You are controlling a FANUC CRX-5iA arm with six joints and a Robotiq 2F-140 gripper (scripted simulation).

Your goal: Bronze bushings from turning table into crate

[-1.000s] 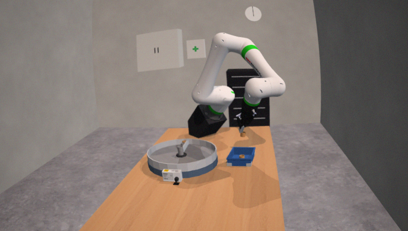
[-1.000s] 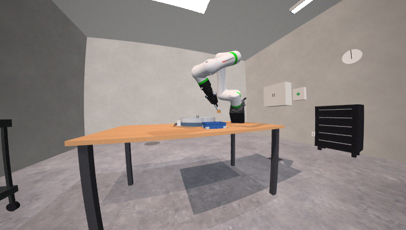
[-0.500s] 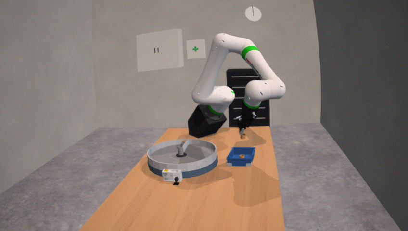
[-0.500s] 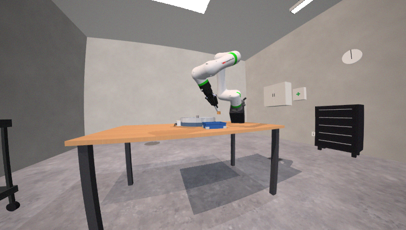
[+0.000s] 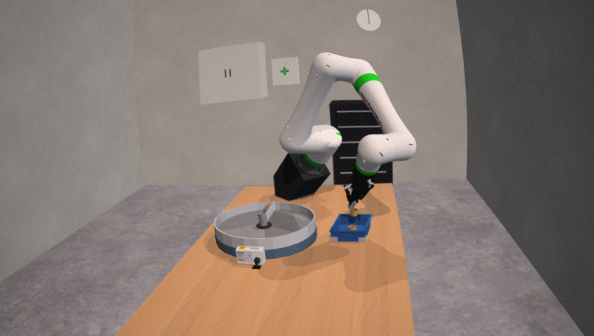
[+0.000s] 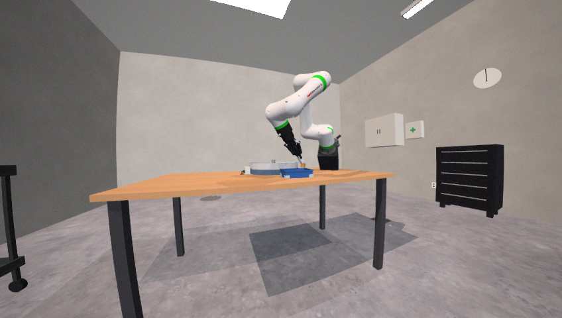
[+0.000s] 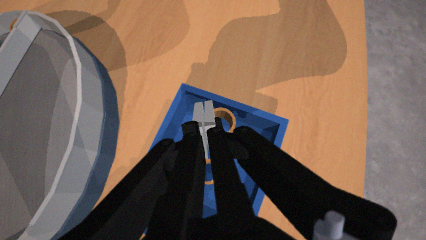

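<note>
The blue crate lies 30 mm ahead of my hand and 90 mm below it. The rest, counted from my hand: round grey turning table: 110 mm ahead, 350 mm to the right, 70 mm below.
</note>
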